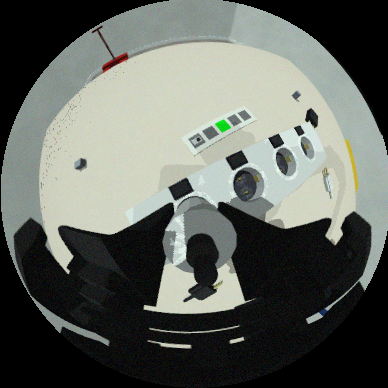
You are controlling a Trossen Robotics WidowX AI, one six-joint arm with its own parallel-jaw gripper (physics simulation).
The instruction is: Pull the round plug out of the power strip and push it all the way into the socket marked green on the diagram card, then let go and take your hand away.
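Places are measured from the arm's base along level axes (x left, y back, z up), in centimetres.
Where they show: gripper, fingertip midpoint: [195, 206].
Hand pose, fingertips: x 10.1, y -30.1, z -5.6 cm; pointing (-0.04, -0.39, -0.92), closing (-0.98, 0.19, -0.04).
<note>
Things, the pixels of their top centre, and the offset from my fingertips. "spot": a spot on its surface instead.
- round grey plug at its top centre: [197, 250] dx +0.2, dy +1.2, dz +5.4 cm
- white power strip at a spot on its surface: [212, 181] spot: dx -2.2, dy -2.0, dz -1.6 cm
- diagram card at a spot on its surface: [195, 150] spot: dx -1.6, dy -7.4, dz -6.4 cm
- green square at a spot on its surface: [223, 125] spot: dx -7.1, dy -11.1, dz -6.4 cm
- small black plug at its top centre: [206, 290] dx +1.3, dy +15.4, dz -5.2 cm
- slim pale plug at its top centre: [329, 177] dx -33.0, dy +2.0, dz -5.2 cm
- black block at its top centre: [314, 117] dx -33.9, dy -13.8, dz -4.4 cm
The round grey plug [220, 235] with a black cable end is between the fingers of my gripper [195, 206], which is shut on it in the lower middle. The plug stands at the near left part of the white power strip [212, 181] and covers the socket behind it. How deep it sits is hidden. Three round sockets show to its right: a near one [248, 184], a middle one [286, 162] and a far one [307, 147]. The diagram card [195, 150] lies beyond the strip, with a green square [223, 125] third in its row of squares.
A small black plug [202, 291] lies below the held plug. A slim pale plug [327, 182] lies right of the strip, and a black block [312, 117] is near its far end. Small grey cubes [80, 163] [296, 94] sit on the table. A red object [115, 62] is at the far edge.
</note>
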